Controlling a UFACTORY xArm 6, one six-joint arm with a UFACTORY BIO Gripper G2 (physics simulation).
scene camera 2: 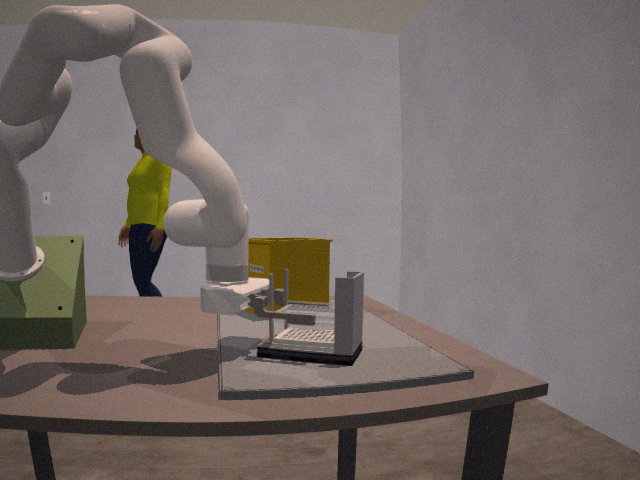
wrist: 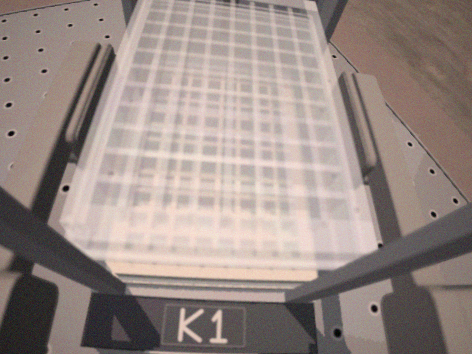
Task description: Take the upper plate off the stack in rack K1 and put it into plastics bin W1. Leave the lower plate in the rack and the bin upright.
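Scene camera 2 shows me a yellow bin W1 [308, 259], whereas in the wrist view the yellow bin W1 is out of frame.
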